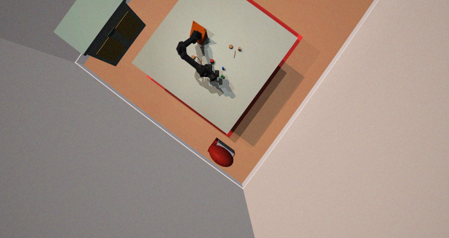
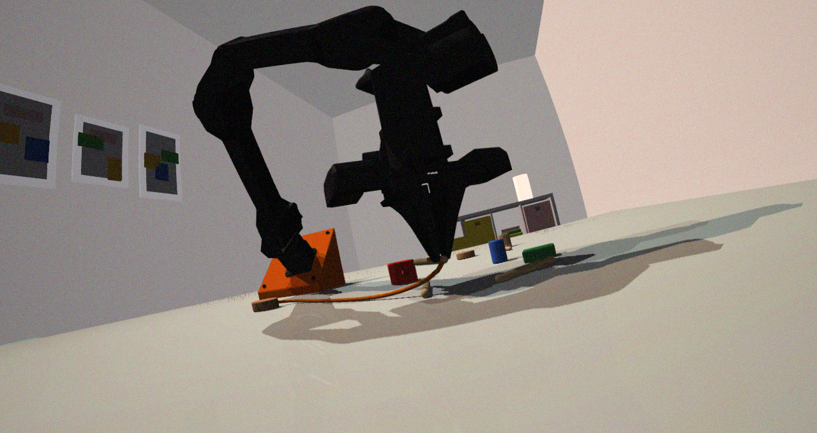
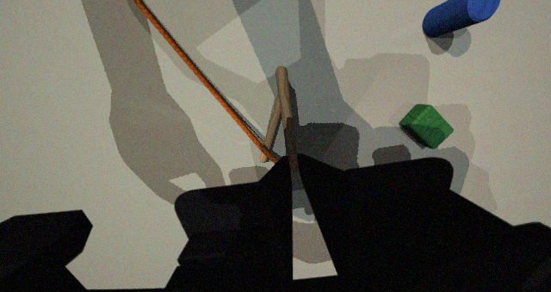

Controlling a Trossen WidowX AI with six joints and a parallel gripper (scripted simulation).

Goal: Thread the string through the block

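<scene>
My gripper tip is now 8 cm past the red block, 14 cm to the right of it and 1 cm above it. Round my gripper tip: green block (11 cm ahead, 7 cm to the left, 2 cm below); then round wooden button (27 cm behind, 7 cm to the left, 2 cm below); then blue cylinder (6 cm ahead, 14 cm to the left, 1 cm below).
</scene>
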